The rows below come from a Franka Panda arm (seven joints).
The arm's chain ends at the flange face. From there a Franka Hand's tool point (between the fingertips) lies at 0.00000 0.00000 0.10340 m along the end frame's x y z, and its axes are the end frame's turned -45 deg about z.
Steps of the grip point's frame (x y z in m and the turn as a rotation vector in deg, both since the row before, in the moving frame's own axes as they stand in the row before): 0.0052 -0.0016 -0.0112 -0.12 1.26 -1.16; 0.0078 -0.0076 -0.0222 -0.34 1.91 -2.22; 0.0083 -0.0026 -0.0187 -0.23 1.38 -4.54; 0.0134 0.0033 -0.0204 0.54 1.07 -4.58; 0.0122 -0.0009 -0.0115 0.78 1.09 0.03
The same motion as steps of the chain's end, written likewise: 0.0008 -0.0033 -0.0112 0.81 0.98 -1.16; -0.0027 -0.0088 -0.0221 1.11 1.59 -2.22; 0.0020 -0.0062 -0.0187 0.81 1.14 -4.54; 0.0112 -0.0051 -0.0204 1.14 0.37 -4.58; 0.0076 -0.0069 -0.0115 1.32 0.22 0.03
